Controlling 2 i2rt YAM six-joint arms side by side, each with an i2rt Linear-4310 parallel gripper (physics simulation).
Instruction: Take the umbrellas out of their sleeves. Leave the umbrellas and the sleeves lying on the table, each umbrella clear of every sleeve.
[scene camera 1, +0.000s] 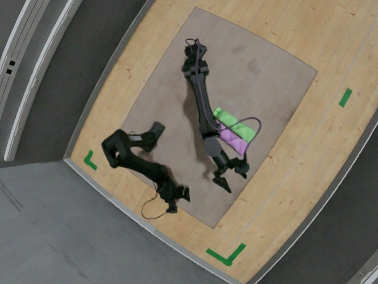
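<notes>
A light green bundle (241, 129) and a purple bundle (235, 141) lie side by side on the grey-brown mat, right of the left arm's forearm. Both are long and lie slanted; the arm partly hides them. Umbrella and sleeve cannot be told apart in either. My left gripper (237, 183) is open, below the bundles in the picture and apart from them. My right gripper (182, 205) is open, farther to the lower left, near the mat's lower edge and away from both bundles.
The mat (280, 75) lies on a light wooden table (300, 160) with green corner marks (345, 97). The left arm (201, 102) stretches down across the mat. The right arm (141, 165) bends at the lower left. A loose arm cable loops over the bundles.
</notes>
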